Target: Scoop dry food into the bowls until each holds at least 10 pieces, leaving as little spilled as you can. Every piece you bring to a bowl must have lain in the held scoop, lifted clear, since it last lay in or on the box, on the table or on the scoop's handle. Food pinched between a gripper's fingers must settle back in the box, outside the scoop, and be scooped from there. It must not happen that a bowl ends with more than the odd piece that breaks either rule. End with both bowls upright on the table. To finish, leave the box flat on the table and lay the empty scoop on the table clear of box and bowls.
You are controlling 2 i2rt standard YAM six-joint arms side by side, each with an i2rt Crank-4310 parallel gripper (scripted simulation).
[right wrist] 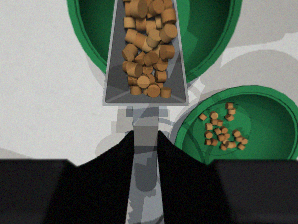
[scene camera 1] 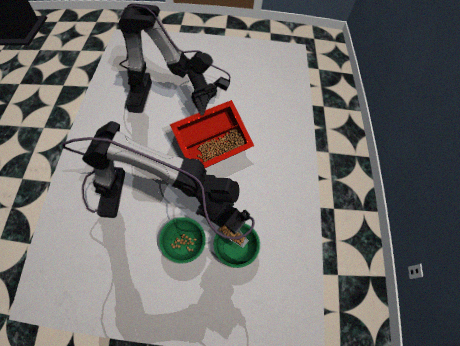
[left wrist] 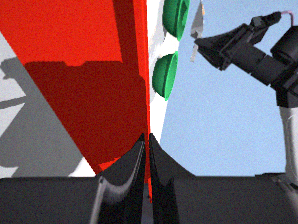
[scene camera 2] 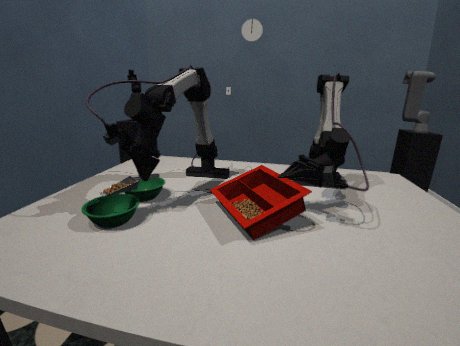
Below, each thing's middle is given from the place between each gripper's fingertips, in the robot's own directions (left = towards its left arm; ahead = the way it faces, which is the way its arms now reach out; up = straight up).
Now: the red box (scene camera 2: 261,185) 50 mm ahead of my left hand (scene camera 2: 278,178), 70 mm to the right of it and 50 mm below it.
Right now my right hand (scene camera 2: 143,180) is 5 cm past the red box, 35 cm to the right of it and 4 cm above it.
